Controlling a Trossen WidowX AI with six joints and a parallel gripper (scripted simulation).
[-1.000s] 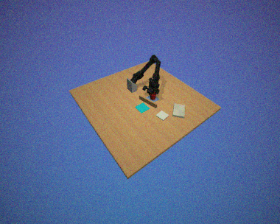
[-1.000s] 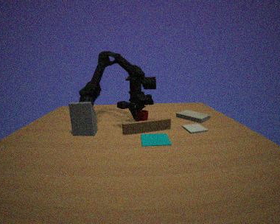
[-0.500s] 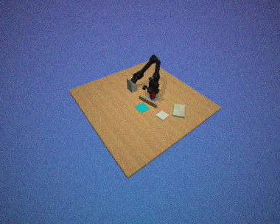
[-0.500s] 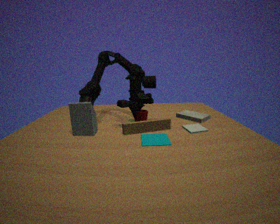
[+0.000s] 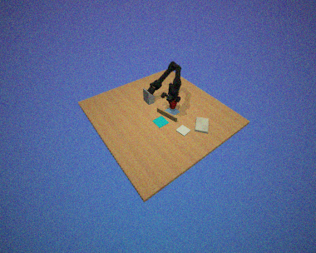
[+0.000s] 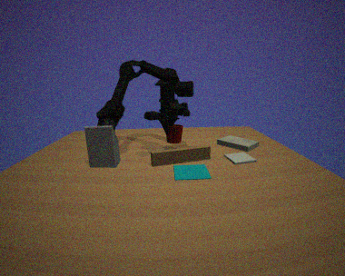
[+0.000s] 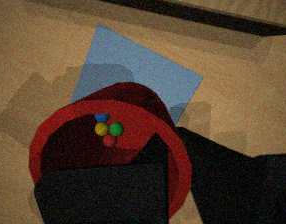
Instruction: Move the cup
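The teal pad is 18 cm to the right of my gripper tip, 10 cm below it and 6 cm ahead of it. Round my gripper tip: red cup (3 cm ahead, 1 cm to the left); grey-blue pad (10 cm below, 3 cm ahead, 2 cm to the left); low wooden block (8 cm to the right, 8 cm below, 4 cm ahead).
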